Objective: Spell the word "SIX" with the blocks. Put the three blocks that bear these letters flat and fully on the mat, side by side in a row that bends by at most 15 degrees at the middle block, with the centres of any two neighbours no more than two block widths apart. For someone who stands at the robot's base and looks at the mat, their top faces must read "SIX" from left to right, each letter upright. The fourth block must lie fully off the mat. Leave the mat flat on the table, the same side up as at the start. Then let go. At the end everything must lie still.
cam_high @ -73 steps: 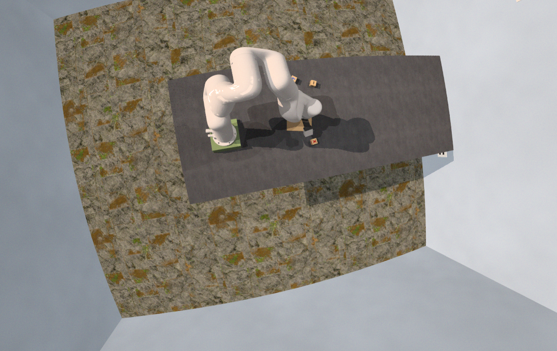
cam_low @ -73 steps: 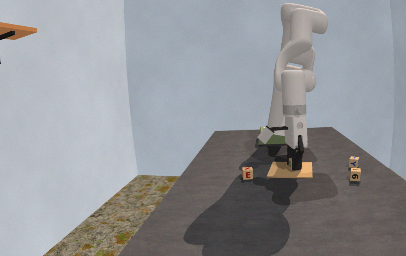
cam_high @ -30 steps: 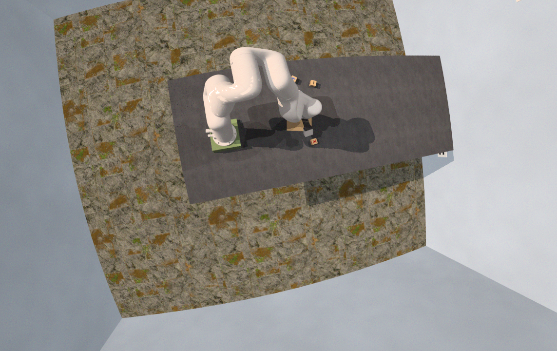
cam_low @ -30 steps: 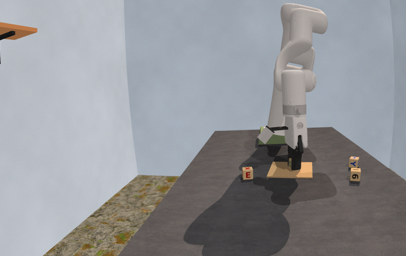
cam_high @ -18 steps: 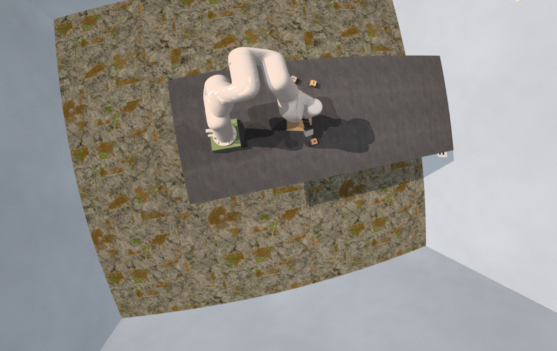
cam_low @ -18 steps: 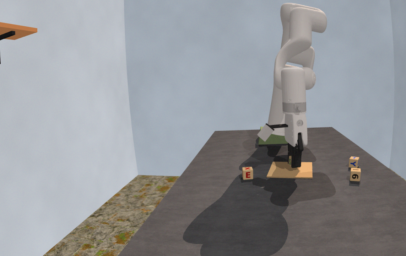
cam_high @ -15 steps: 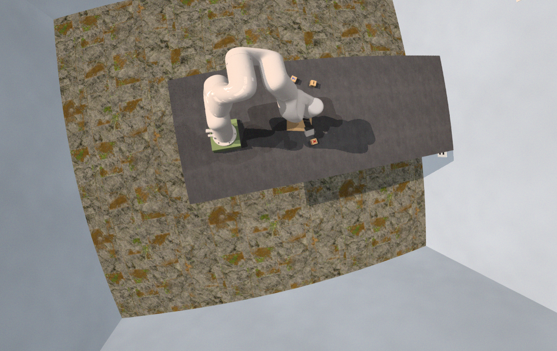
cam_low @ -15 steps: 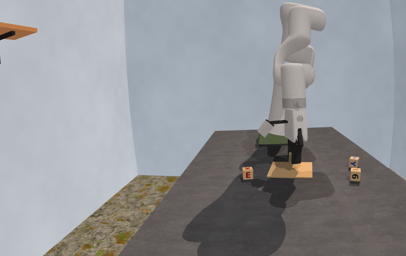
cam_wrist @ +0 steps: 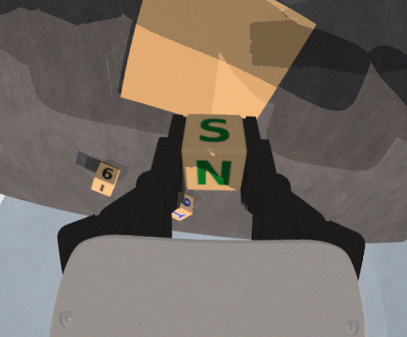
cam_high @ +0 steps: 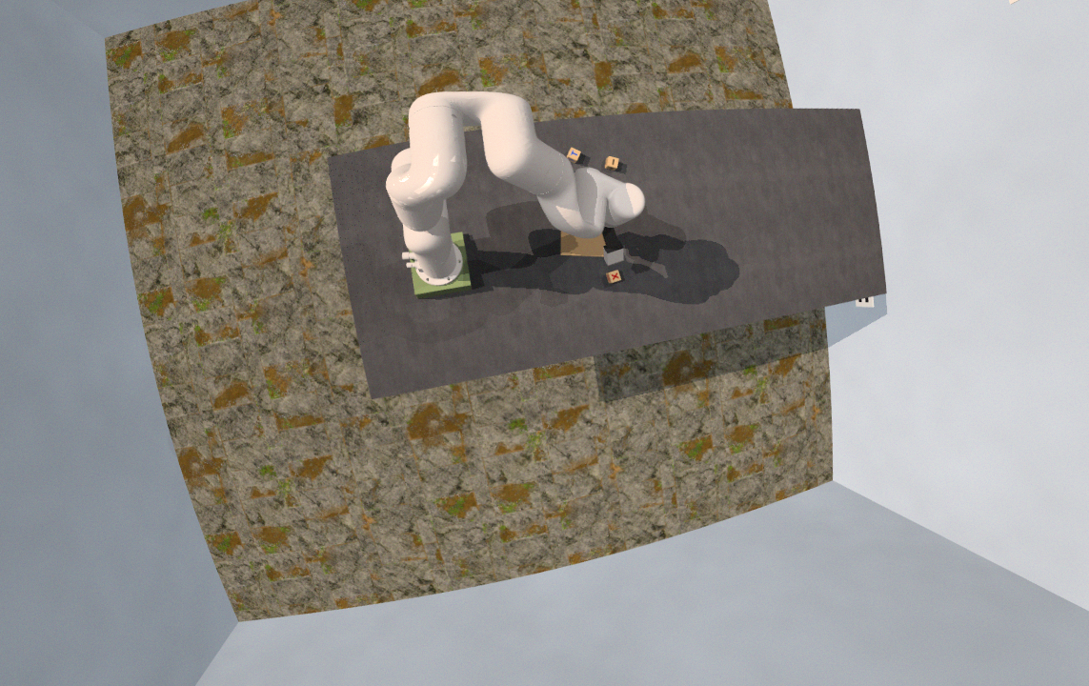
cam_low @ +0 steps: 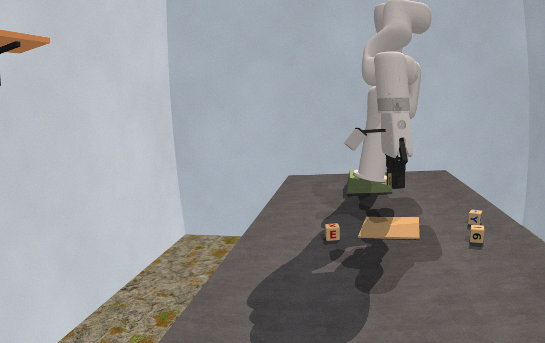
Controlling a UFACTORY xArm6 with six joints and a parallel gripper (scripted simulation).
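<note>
Now: the S block 10 mm below my hand. From my hand the other things lie so: X block (140 mm to the right, 100 mm below, 90 mm ahead); then tan mat (120 mm below, 10 mm to the right, 10 mm ahead); then I block (190 mm to the left, 100 mm below, 90 mm ahead).
</note>
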